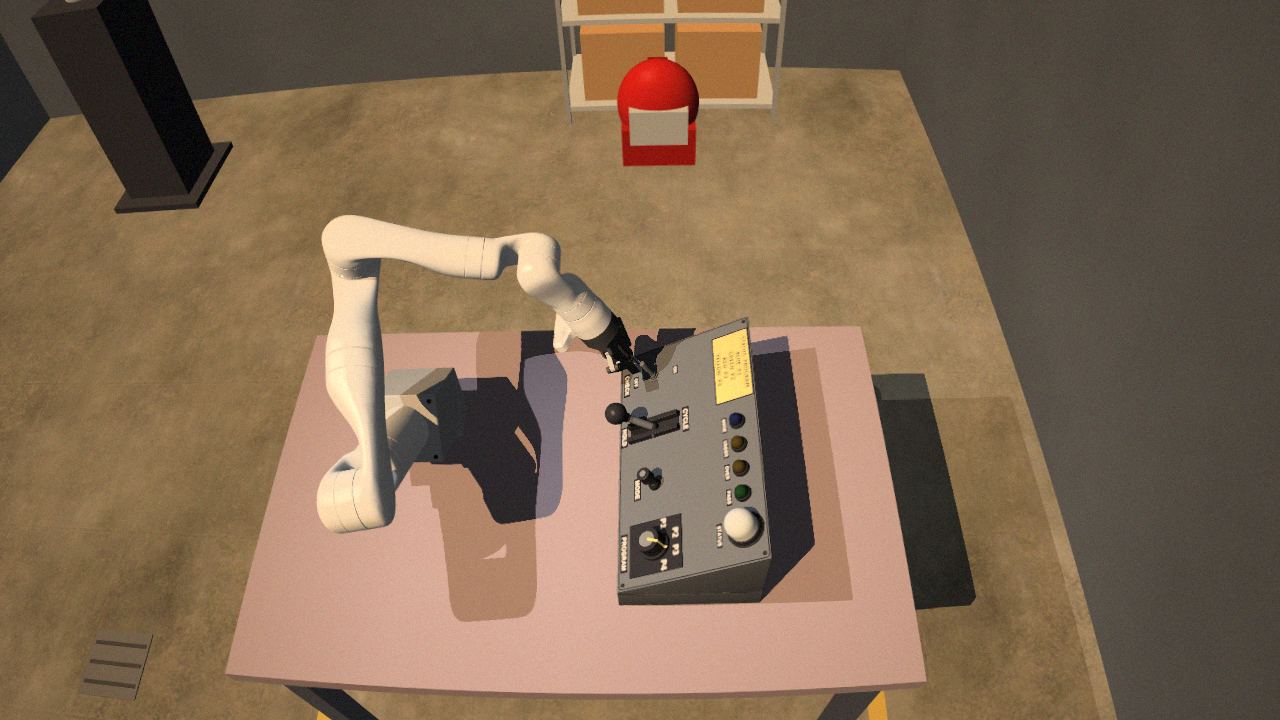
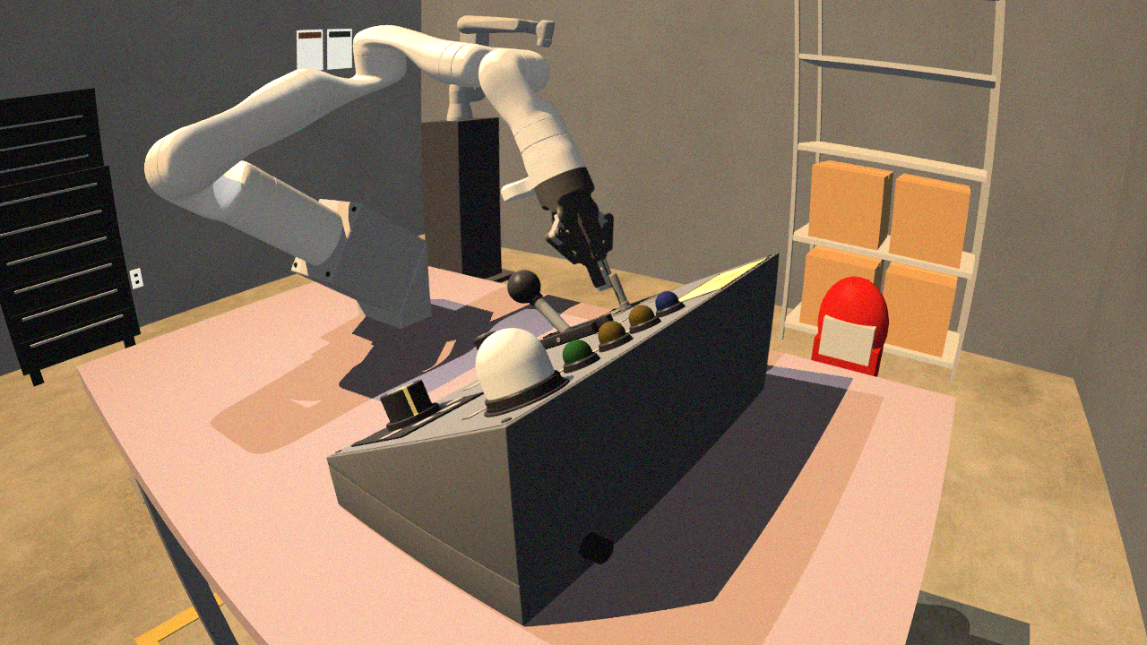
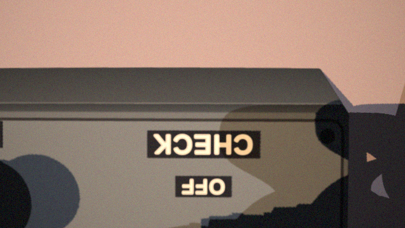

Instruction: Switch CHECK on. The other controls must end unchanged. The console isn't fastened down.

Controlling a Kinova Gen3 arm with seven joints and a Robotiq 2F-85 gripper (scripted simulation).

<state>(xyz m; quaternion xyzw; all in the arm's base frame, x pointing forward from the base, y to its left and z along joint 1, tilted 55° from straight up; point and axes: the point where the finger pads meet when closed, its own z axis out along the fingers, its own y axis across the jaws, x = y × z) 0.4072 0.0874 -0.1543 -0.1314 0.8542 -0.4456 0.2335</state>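
The check toggle lies 3 cm ahead of my hand and 2 cm below it. Round my hand: mode toggle (4 cm ahead, 24 cm to the right, 3 cm below); black ball lever (1 cm ahead, 12 cm to the right, 2 cm below).
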